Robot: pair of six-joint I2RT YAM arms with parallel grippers.
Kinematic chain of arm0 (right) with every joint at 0, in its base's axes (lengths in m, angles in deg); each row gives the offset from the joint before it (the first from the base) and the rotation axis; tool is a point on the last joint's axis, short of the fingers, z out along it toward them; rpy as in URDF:
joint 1: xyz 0 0 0.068 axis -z
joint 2: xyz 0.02 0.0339 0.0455 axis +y
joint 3: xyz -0.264 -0.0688 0 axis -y
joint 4: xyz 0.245 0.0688 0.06 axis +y
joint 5: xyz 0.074 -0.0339 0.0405 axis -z
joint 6: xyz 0.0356 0 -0.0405 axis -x
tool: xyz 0 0 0 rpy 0 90 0
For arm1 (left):
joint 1: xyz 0 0 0.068 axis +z
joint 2: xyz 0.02 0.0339 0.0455 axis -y
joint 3: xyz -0.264 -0.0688 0 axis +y
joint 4: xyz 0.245 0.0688 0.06 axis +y
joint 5: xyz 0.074 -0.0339 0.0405 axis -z
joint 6: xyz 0.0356 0 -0.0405 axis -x
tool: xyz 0 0 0 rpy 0 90 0
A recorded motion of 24 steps. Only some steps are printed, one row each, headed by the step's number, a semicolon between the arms.
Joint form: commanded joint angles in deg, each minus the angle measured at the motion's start. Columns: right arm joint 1, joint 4, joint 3, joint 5, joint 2, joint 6; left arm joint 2, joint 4, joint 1, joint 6, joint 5, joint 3.
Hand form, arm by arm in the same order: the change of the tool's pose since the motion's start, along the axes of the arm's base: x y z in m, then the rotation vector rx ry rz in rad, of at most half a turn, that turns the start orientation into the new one. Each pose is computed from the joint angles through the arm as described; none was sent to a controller.
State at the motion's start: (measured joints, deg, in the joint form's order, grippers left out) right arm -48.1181 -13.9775 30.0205 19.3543 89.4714 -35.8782; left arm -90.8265 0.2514 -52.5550 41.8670 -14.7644 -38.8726
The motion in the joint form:
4: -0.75 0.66 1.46 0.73 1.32 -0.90; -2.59 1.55 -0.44 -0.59 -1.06 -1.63
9: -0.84 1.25 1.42 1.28 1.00 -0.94; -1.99 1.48 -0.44 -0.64 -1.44 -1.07
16: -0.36 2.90 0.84 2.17 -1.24 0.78; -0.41 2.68 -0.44 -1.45 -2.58 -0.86
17: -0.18 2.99 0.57 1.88 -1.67 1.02; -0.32 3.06 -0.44 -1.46 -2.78 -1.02
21: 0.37 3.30 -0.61 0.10 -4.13 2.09; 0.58 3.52 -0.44 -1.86 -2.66 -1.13
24: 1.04 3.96 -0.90 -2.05 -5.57 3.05; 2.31 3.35 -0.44 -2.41 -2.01 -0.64
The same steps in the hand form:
4: 0.0015 0.0065 -0.0002 -0.0020 0.0034 -0.0064; 0.0020 -0.0053 -0.0064 0.0496 0.0116 -0.0046
9: 0.0008 0.0057 0.0004 -0.0102 0.0019 -0.0120; 0.0007 -0.0032 -0.0060 0.0518 0.0060 -0.0013
16: -0.0007 -0.0002 0.0057 -0.0382 -0.0142 -0.0109; -0.0008 0.0000 -0.0006 0.0672 -0.0126 -0.0003
17: -0.0012 -0.0017 0.0062 -0.0378 -0.0134 -0.0077; -0.0007 0.0000 0.0001 0.0708 -0.0134 0.0016
21: -0.0041 -0.0072 0.0106 -0.0232 -0.0133 0.0168; -0.0011 0.0005 0.0043 0.0661 -0.0199 -0.0048
24: -0.0044 -0.0102 0.0141 -0.0102 -0.0047 0.0429; -0.0030 0.0023 0.0102 0.0464 -0.0307 -0.0184

